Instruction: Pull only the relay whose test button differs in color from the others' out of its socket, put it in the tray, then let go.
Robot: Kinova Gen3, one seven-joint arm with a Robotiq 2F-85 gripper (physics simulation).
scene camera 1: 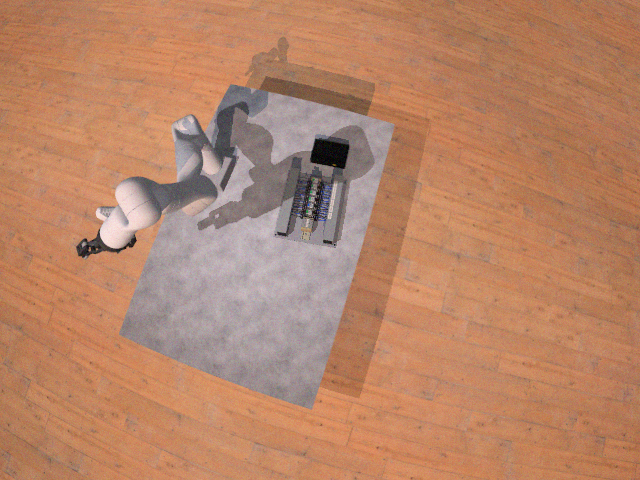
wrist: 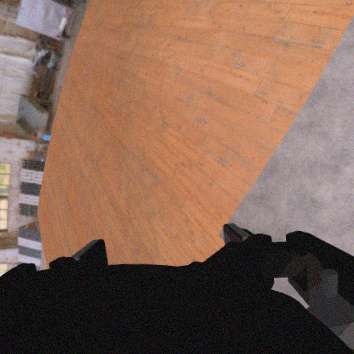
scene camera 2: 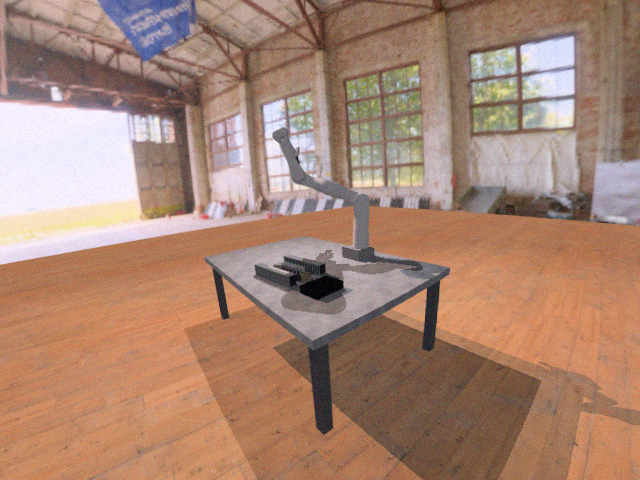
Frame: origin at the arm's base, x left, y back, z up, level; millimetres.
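Where they show: gripper, between the fingertips: (scene camera 1: 101,252) (wrist: 164,245); arm's base, origin of its link: (scene camera 1: 212,165) (scene camera 2: 360,247).
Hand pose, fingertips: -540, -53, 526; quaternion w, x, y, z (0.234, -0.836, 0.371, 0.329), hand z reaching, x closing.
Things, the pixels of their top centre, and the offset from my fingertips, as dx, dy, dz. "pt": a spot on its surface instead. Level surfaces: height alone.
- relay row, a spot on its surface: (scene camera 1: 312,198) pt +514, -431, -519
- panel, a spot on its surface: (scene camera 1: 316,241) pt +357, -498, -584
- duct, centre of its top: (scene camera 1: 333,206) (scene camera 2: 273,268) +508, -527, -524
- black tray, centre of its top: (scene camera 2: 321,283) (scene camera 1: 330,151) +774, -433, -552
- grey table, height of its surface: dz -587
The relay row (scene camera 1: 312,198) stands between two grey ducts on the panel (scene camera 1: 316,241). Small green and pale spots show along it, but single test buttons are too small to tell apart. In scene camera 2 the panel's near duct (scene camera 2: 273,274) hides much of the row. The black tray (scene camera 1: 320,163) (scene camera 2: 333,291) sits on the table beside the panel's end. My gripper (scene camera 1: 107,248) (scene camera 2: 297,153) (wrist: 164,245) is open, with nothing between the fingers. It is high up beyond the table's left edge in scene camera 1, far from the relays and tray.
The grey table (scene camera 1: 248,304) (scene camera 2: 253,288) (wrist: 310,165) carries the panel, the tray and the arm's base (scene camera 2: 357,253). The arm (scene camera 1: 180,193) (scene camera 2: 336,189) reaches out past the table edge. In the wrist view the wooden floor (wrist: 170,130) lies beyond the fingers.
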